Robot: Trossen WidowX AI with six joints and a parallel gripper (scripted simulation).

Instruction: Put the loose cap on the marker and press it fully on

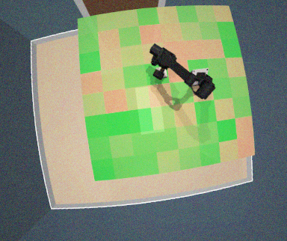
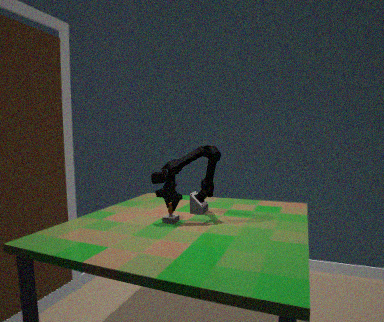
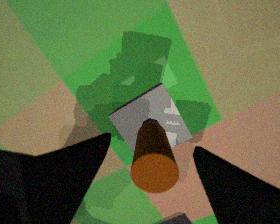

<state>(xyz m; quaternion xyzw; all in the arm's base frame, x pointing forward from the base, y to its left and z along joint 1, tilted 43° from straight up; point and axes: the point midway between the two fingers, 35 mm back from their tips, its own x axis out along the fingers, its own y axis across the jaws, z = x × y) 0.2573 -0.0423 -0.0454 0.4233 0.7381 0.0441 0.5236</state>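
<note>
My gripper tip is now 1 cm below the orange-brown cap. Round my gripper tip: holder block 5 cm below.
</note>
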